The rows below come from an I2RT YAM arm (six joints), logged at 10 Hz.
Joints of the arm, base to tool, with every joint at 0 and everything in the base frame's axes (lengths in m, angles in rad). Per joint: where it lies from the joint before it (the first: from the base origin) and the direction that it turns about. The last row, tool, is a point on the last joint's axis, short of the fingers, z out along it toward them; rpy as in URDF.
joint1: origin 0 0 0.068 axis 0 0 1
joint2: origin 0.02 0.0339 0.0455 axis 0 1 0
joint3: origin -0.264 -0.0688 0 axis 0 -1 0
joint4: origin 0.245 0.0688 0.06 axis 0 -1 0
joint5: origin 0.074 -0.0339 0.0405 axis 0 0 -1
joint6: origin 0.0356 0 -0.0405 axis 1 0 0
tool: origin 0 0 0 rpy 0 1.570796 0
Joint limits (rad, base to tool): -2.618..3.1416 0..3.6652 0..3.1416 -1.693..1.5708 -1.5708..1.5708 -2.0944..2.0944
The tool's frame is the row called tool.
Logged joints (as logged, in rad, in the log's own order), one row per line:
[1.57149 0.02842 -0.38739 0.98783 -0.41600 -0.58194]
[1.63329 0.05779 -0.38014 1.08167 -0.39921 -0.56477]
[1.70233 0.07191 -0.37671 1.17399 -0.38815 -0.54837]
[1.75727 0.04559 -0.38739 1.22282 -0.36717 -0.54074]
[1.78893 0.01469 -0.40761 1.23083 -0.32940 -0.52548]
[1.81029 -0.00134 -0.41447 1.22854 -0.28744 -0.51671]
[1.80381 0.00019 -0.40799 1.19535 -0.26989 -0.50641]
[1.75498 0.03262 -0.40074 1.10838 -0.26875 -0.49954]
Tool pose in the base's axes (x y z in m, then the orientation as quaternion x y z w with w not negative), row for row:
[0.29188 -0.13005 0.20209 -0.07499 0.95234 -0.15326 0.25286]
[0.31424 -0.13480 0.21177 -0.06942 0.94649 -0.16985 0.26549]
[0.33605 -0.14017 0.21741 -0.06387 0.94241 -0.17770 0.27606]
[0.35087 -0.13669 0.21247 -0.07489 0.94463 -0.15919 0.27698]
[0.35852 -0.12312 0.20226 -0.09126 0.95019 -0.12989 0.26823]
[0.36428 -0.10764 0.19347 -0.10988 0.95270 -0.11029 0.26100]
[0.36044 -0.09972 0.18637 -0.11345 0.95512 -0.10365 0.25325]
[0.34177 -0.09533 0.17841 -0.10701 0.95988 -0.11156 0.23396]
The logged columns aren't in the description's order. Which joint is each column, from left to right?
Columns, left to right: joint2, joint5, joint4, joint3, joint1, joint6.
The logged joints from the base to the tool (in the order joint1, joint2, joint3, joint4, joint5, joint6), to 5 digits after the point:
[-0.41600 1.57149 0.98783 -0.38739 0.02842 -0.58194]
[-0.39921 1.63329 1.08167 -0.38014 0.05779 -0.56477]
[-0.38815 1.70233 1.17399 -0.37671 0.07191 -0.54837]
[-0.36717 1.75727 1.22282 -0.38739 0.04559 -0.54074]
[-0.32940 1.78893 1.23083 -0.40761 0.01469 -0.52548]
[-0.28744 1.81029 1.22854 -0.41447 -0.00134 -0.51671]
[-0.26989 1.80381 1.19535 -0.40799 0.00019 -0.50641]
[-0.26875 1.75498 1.10838 -0.40074 0.03262 -0.49954]

